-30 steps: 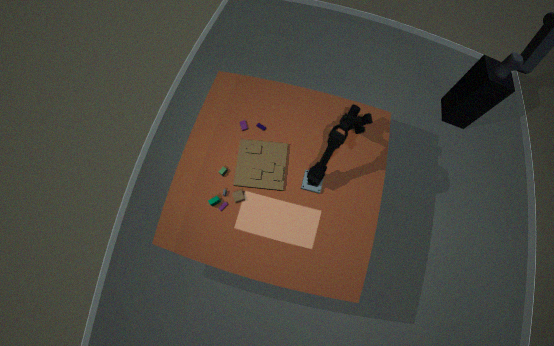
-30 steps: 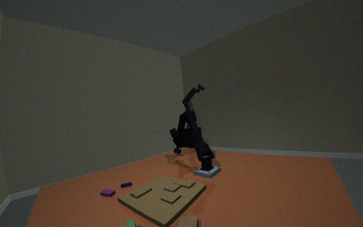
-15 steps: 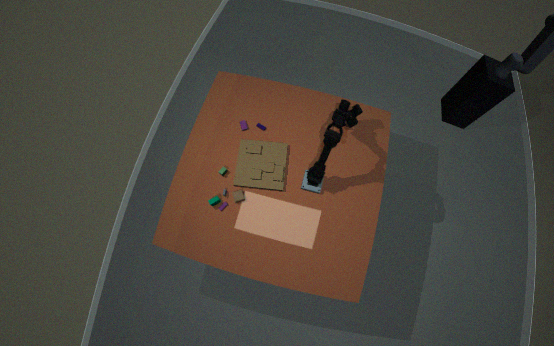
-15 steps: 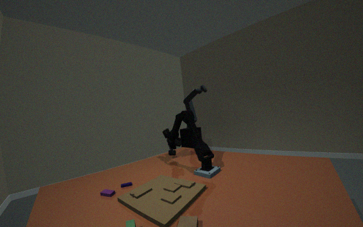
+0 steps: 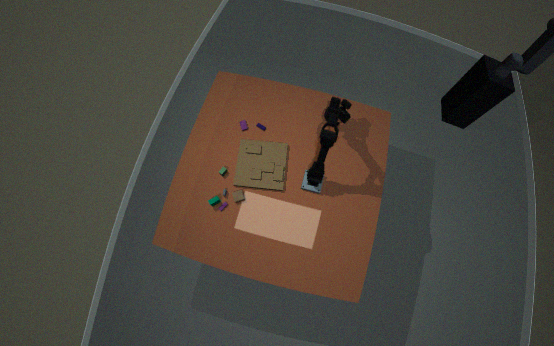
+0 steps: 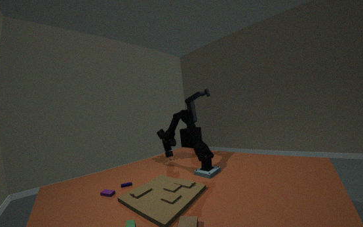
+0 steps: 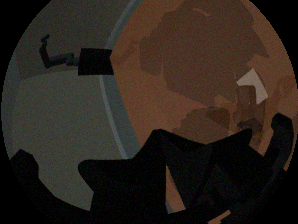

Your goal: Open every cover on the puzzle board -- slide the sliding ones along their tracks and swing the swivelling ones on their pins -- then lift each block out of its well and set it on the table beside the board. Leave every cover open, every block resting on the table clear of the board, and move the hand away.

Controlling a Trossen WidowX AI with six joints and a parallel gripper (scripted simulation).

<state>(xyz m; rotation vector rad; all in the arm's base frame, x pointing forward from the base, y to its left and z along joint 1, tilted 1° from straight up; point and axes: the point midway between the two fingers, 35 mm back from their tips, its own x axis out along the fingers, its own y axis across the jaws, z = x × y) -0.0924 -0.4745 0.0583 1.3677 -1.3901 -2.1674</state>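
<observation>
Right now the tan puzzle board is 48 cm to the left of my gripper tip, 42 cm ahead of it and 5 cm below it. The rest, counted from my gripper tip: dark purple block 51 cm ahead, 23 cm to the left, 6 cm below.
</observation>
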